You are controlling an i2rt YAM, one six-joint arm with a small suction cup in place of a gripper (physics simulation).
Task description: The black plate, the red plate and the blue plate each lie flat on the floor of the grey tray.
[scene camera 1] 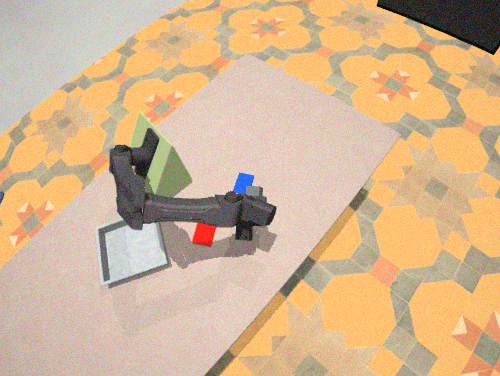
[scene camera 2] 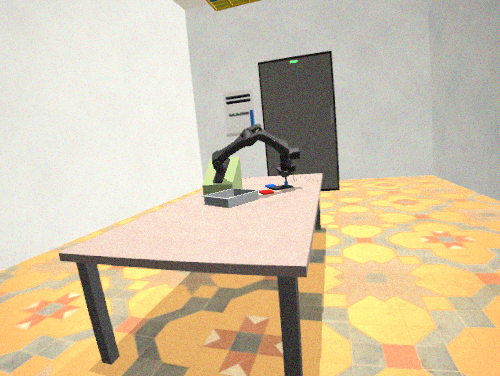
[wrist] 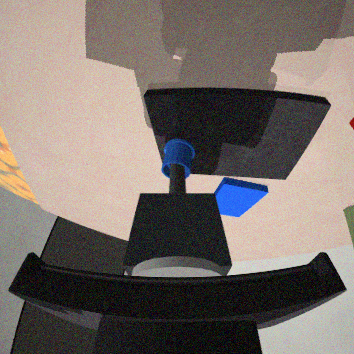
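Where they show: hand at its tool point: (scene camera 2: 286, 186) (wrist: 176, 148); arm's base at its link origin: (scene camera 1: 147, 155) (scene camera 2: 221, 170).
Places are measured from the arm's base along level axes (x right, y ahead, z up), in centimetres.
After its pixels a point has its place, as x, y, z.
Note:
The black plate (wrist: 281, 140) {-11.8, 33.4, -14.5} (scene camera 2: 282, 187) {-11.9, 37.8, -14.5} lies flat on the table under my wrist. My suction cup (wrist: 178, 154) (scene camera 2: 286, 181) {-20.3, 38.1, -15.1} is down on the plate's near corner, touching it. In scene camera 1 the arm's wrist hides most of this plate. The blue plate (scene camera 1: 243, 183) {-22.1, 25.8, -14.6} (wrist: 239, 197) {-20.2, 26.8, -14.6} (scene camera 2: 271, 186) {-19.4, 27.4, -15.0} lies flat on the table just beside the black plate. The red plate (scene camera 1: 204, 235) {1.3, 32.4, -14.6} (scene camera 2: 266, 192) {4.1, 32.4, -14.6} lies flat on the table, partly under the forearm, between the black plate and the tray. The grey tray (scene camera 1: 103, 254) {34.6, 14.2, -12.5} (scene camera 2: 226, 201) {38.3, 23.2, -12.2} stands near the arm's base with nothing in it.
A green wedge block (scene camera 1: 170, 168) {-3.7, 10.4, -0.9} (scene camera 2: 231, 173) {1.5, 8.0, -2.0} stands behind the arm's base, next to the tray. The table's long edge (scene camera 1: 323, 239) {-28.8, 60.4, -15.9} runs to the right of the plates. A dark door (scene camera 2: 301, 119) is behind the table.

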